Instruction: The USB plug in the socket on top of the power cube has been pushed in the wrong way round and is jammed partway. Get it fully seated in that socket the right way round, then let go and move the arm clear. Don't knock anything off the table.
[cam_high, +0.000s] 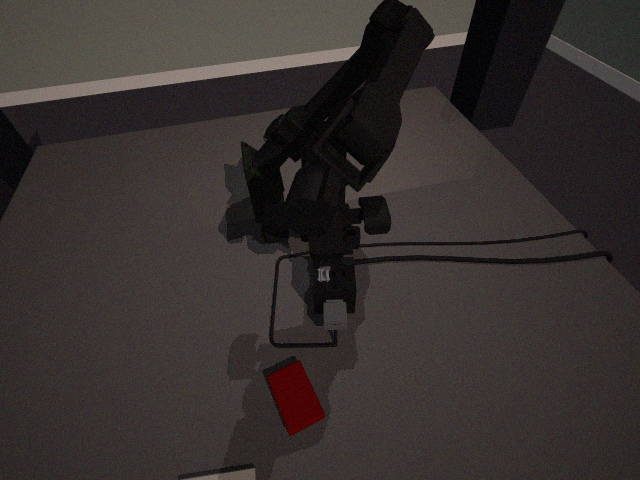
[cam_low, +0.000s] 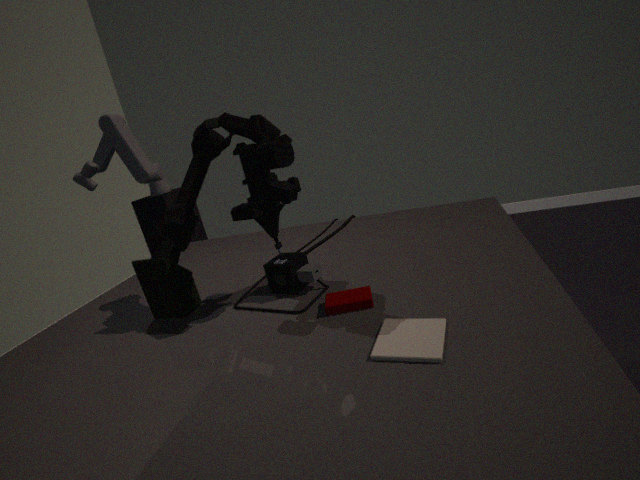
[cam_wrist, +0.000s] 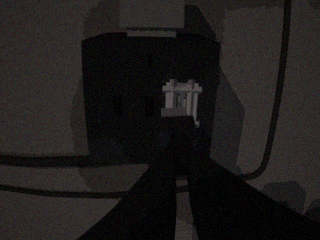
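My gripper tip is now 2 cm above the USB plug. The rest, counted from my gripper tip: white flat pad (31 cm ahead, 21 cm to the right, 13 cm below); red block (18 cm ahead, 13 cm below, 9 cm to the right).
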